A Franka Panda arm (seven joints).
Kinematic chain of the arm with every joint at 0, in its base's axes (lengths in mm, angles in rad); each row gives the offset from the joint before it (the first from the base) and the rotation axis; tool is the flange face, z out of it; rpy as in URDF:
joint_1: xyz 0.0 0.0 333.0 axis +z
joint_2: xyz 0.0 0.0 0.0 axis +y
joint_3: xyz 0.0 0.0 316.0 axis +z
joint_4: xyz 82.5 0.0 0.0 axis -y
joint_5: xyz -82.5 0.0 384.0 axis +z
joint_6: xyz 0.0 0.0 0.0 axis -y
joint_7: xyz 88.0 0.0 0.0 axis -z
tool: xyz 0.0 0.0 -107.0 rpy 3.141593 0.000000 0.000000
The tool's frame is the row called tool.
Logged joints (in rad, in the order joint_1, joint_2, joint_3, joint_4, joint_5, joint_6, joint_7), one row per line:
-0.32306, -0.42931, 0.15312, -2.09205, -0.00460, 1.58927, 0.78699
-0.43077, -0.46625, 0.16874, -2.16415, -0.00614, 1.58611, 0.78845
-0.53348, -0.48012, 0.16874, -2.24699, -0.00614, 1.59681, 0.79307
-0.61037, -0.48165, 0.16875, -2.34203, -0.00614, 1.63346, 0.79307
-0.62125, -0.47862, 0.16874, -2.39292, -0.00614, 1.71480, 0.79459
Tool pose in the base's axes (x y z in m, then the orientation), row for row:
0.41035, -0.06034, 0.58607, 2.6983, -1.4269, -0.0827
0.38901, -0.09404, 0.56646, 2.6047, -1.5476, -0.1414
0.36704, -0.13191, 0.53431, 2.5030, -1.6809, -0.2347
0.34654, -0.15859, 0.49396, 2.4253, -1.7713, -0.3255
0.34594, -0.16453, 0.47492, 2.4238, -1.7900, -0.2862
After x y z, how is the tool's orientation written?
As a rotation vector, in radians.
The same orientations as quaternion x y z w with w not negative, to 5 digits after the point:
0.88282, -0.46685, -0.02706, 0.04404
0.85750, -0.50949, -0.04655, 0.05423
0.82624, -0.55487, -0.07747, 0.05868
0.80139, -0.58529, -0.10755, 0.06033
0.79949, -0.59043, -0.09440, 0.05742

